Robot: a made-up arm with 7 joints. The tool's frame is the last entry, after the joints. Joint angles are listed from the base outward.
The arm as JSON. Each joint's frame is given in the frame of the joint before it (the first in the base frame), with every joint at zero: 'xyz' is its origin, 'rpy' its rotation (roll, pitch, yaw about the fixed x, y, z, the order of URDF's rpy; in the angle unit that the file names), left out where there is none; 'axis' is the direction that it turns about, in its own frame. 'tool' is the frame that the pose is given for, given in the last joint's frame.
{
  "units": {
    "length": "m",
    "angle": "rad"
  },
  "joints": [
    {
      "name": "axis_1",
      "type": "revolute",
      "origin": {
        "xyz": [
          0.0,
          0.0,
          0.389
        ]
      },
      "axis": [
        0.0,
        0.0,
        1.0
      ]
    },
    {
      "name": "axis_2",
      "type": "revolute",
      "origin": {
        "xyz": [
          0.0,
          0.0,
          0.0
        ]
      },
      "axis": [
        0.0,
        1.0,
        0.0
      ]
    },
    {
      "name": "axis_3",
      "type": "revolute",
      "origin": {
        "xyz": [
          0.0,
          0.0,
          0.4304
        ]
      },
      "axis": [
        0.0,
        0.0,
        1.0
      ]
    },
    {
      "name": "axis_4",
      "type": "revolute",
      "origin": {
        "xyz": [
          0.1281,
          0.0,
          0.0
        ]
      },
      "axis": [
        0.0,
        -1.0,
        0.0
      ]
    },
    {
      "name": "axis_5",
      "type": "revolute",
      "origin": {
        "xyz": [
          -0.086,
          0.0,
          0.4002
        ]
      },
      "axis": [
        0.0,
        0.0,
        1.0
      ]
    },
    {
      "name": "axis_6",
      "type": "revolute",
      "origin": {
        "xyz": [
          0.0,
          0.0,
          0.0
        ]
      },
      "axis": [
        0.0,
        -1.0,
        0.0
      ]
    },
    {
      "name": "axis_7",
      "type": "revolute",
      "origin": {
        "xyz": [
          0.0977,
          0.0,
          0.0
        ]
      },
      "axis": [
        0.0,
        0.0,
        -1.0
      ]
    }
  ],
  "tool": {
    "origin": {
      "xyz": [
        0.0,
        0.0,
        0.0
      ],
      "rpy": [
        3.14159,
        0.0,
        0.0
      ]
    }
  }
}
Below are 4 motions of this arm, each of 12 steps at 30 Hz.
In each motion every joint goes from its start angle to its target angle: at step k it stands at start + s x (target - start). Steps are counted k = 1, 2, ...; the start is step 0. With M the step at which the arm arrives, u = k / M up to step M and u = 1 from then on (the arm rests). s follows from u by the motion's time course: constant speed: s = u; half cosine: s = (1 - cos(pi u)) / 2; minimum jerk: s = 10 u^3 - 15 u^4 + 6 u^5.
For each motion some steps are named. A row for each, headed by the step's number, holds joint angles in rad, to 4 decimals.
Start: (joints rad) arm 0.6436 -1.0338 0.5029 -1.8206 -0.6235 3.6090 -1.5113
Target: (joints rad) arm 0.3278 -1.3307 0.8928 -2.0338 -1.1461 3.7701 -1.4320
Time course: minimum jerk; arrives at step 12
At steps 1, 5, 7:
1: 0.6420 -1.0353 0.5049 -1.8217 -0.6262 3.6098 -1.5109
5: 0.5341 -1.1367 0.6380 -1.8945 -0.8046 3.6648 -1.4838
7: 0.4373 -1.2278 0.7577 -1.9599 -0.9650 3.7143 -1.4595

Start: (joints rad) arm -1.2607 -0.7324 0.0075 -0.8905 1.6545 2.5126 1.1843
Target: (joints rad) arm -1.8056 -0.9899 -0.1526 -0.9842 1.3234 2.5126 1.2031
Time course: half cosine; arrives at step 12
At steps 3, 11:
3: -1.3405 -0.7701 -0.0159 -0.9042 1.6060 2.5126 1.1871
11: -1.7963 -0.9855 -0.1499 -0.9826 1.3290 2.5126 1.2028

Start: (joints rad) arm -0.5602 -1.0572 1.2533 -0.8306 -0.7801 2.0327 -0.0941
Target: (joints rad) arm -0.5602 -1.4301 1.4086 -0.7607 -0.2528 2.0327 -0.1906
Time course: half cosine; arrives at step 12
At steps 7, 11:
7: -0.5602 -1.2919 1.3510 -0.7866 -0.4482 2.0327 -0.1548
11: -0.5602 -1.4237 1.4060 -0.7619 -0.2618 2.0327 -0.1890

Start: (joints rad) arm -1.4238 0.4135 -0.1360 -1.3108 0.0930 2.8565 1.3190
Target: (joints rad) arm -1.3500 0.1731 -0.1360 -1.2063 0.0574 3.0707 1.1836
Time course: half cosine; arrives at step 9
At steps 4, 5, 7, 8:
4: -1.3933 0.3142 -0.1360 -1.2676 0.0783 2.9450 1.2631
5: -1.3805 0.2724 -0.1360 -1.2495 0.0721 2.9822 1.2395
7: -1.3586 0.2012 -0.1360 -1.2185 0.0616 3.0456 1.1994
8: -1.3522 0.1803 -0.1360 -1.2095 0.0585 3.0642 1.1877

